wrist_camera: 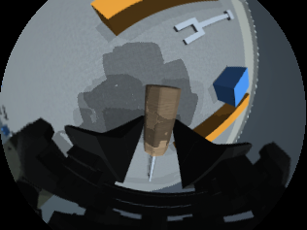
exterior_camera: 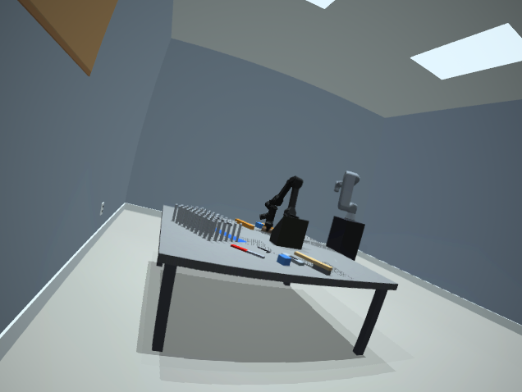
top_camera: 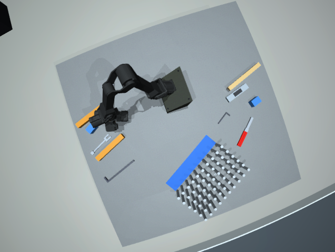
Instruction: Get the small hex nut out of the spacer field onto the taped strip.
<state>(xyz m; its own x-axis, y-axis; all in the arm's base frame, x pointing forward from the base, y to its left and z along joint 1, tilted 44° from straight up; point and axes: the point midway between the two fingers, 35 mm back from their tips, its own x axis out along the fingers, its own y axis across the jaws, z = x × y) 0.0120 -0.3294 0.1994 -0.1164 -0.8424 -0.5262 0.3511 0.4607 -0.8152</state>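
The wooden-handled screwdriver lies 100 mm behind my gripper tip and 40 mm to the left of it. Round my gripper tip: grey block 780 mm to the left, 150 mm ahead; wrench 140 mm to the right, 130 mm ahead, 10 mm below; blue taped strip 450 mm ahead, 340 mm to the left, 10 mm below.
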